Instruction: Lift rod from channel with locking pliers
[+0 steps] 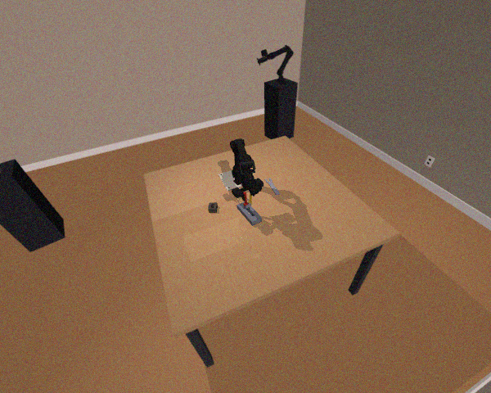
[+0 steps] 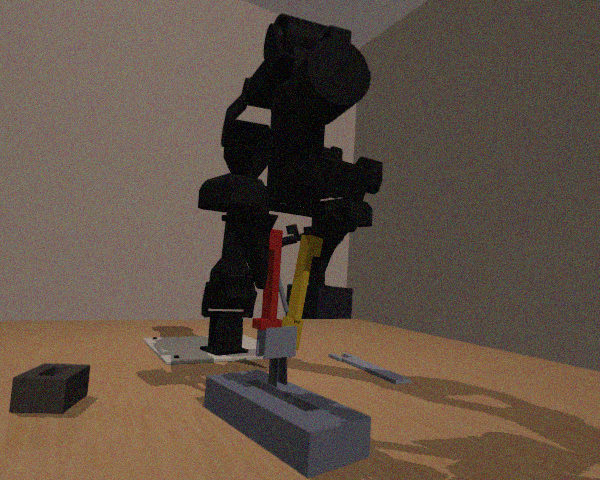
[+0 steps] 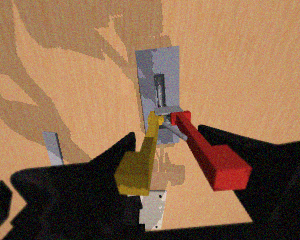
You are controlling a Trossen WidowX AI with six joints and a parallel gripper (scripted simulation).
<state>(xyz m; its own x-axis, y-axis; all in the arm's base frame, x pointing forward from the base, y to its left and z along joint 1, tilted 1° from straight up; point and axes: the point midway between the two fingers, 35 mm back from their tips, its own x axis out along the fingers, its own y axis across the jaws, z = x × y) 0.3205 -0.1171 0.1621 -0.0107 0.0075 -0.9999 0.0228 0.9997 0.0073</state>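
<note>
The yellow handle lies 20 mm to the left of my gripper tip. Also, from my gripper tip: dark holster: 180 mm behind, 170 mm to the right, 130 mm below; thin rod: 10 mm to the right, 130 mm below; grey channel block: 10 mm to the right, 120 mm below.
</note>
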